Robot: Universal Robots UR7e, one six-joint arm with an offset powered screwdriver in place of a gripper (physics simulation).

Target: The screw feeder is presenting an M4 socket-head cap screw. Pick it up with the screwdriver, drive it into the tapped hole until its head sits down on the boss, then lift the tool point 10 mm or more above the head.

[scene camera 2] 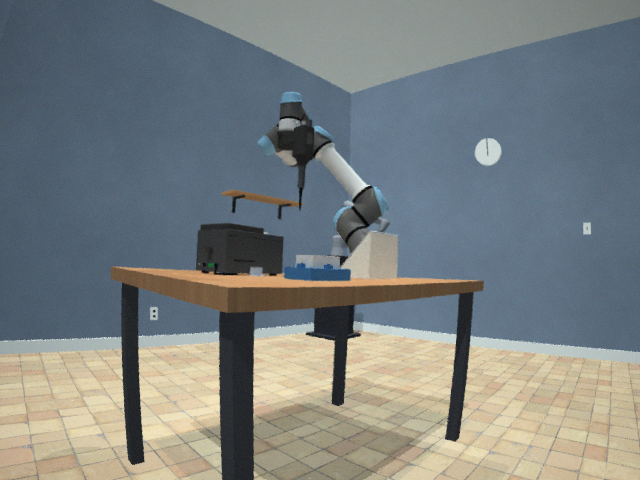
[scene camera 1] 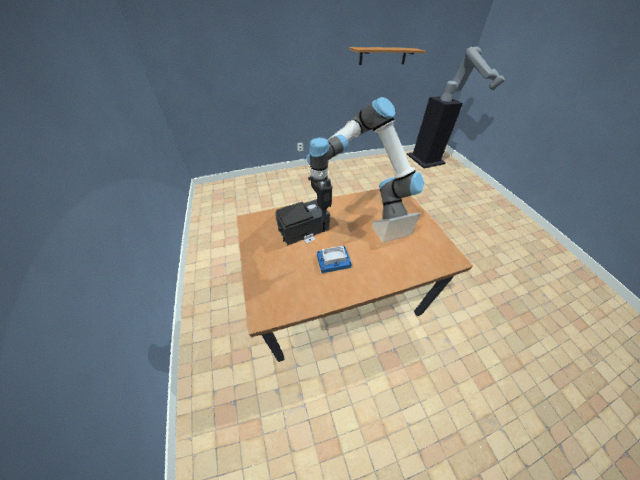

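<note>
My screwdriver (scene camera 1: 324, 227) (scene camera 2: 299, 206) points straight down. In the scene camera 2 view its tip hangs in the air, higher than the feeder top and to the left of the white part's middle. In the scene camera 1 view its bit overlaps the right end of the black screw feeder (scene camera 1: 299, 223) (scene camera 2: 239, 251). Whether a screw sits on the tip is too small to tell. A white open-topped part (scene camera 1: 334, 255) (scene camera 2: 316, 260) sits on a blue fixture (scene camera 1: 334, 267) (scene camera 2: 317, 273) on the table. Its tapped hole and boss cannot be made out.
A small whitish piece (scene camera 1: 309, 238) (scene camera 2: 256, 271) lies in front of the feeder. A pale wedge-shaped block (scene camera 1: 397, 227) (scene camera 2: 381, 255) stands by the arm's base on the wooden table (scene camera 1: 289, 294) (scene camera 2: 175, 287). A wall shelf (scene camera 1: 387, 50) (scene camera 2: 258, 197) hangs behind.
</note>
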